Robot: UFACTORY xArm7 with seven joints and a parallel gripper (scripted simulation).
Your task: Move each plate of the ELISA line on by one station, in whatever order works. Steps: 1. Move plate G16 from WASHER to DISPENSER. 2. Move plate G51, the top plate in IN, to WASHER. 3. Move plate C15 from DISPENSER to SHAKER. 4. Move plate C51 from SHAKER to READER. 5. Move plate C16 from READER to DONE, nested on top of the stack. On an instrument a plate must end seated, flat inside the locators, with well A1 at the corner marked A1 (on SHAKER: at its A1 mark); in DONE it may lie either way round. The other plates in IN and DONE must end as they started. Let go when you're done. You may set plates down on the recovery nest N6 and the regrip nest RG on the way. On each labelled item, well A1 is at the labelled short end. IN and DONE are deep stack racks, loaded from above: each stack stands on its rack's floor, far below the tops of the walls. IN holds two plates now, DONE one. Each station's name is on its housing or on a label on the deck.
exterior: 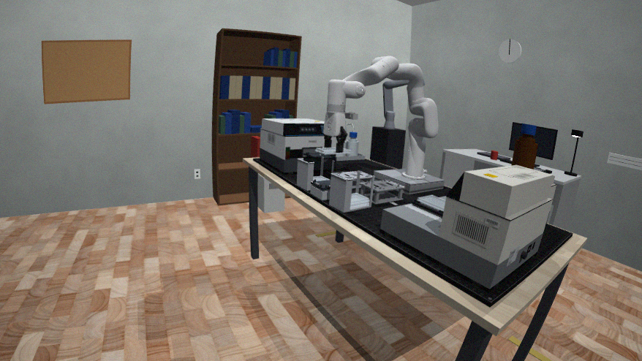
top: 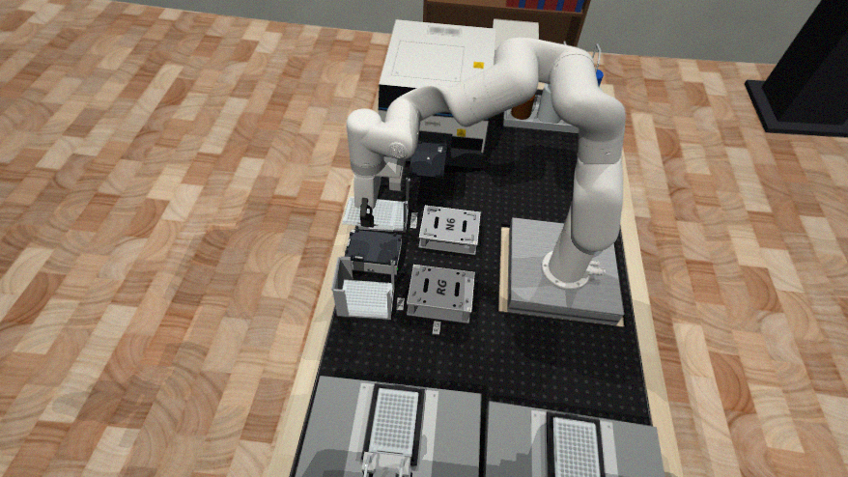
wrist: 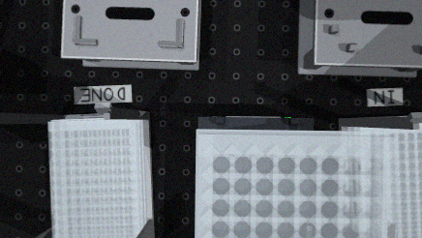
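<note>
Right now the dark pull-out tray is 30 cm to the right of my hand, 12 cm behind it and 9 cm below it.
</note>
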